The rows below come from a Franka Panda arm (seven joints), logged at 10 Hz.
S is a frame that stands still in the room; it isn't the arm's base.
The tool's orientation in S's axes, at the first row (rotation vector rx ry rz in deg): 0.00, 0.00, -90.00
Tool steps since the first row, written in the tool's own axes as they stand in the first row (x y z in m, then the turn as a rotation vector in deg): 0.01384, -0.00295, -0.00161, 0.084, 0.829, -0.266; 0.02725, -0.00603, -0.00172, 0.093, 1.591, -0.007; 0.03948, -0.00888, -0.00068, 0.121, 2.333, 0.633; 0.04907, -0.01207, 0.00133, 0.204, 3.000, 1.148; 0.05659, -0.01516, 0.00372, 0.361, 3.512, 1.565; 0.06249, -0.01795, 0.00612, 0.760, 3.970, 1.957; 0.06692, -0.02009, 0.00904, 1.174, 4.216, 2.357; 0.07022, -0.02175, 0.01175, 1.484, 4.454, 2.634; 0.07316, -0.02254, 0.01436, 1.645, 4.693, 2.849; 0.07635, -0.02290, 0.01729, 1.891, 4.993, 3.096; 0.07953, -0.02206, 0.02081, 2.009, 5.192, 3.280
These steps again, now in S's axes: -0.00295, -0.01384, -0.00161, 0.829, -0.084, -0.266; -0.00603, -0.02725, -0.00172, 1.591, -0.093, -0.007; -0.00888, -0.03948, -0.00068, 2.333, -0.121, 0.633; -0.01207, -0.04907, 0.00133, 3.000, -0.204, 1.148; -0.01516, -0.05659, 0.00372, 3.512, -0.361, 1.565; -0.01795, -0.06249, 0.00612, 3.970, -0.760, 1.957; -0.02009, -0.06692, 0.00904, 4.216, -1.174, 2.357; -0.02175, -0.07022, 0.01175, 4.454, -1.484, 2.634; -0.02254, -0.07316, 0.01436, 4.693, -1.645, 2.849; -0.02290, -0.07635, 0.01729, 4.993, -1.891, 3.096; -0.02206, -0.07953, 0.02081, 5.192, -2.009, 3.280
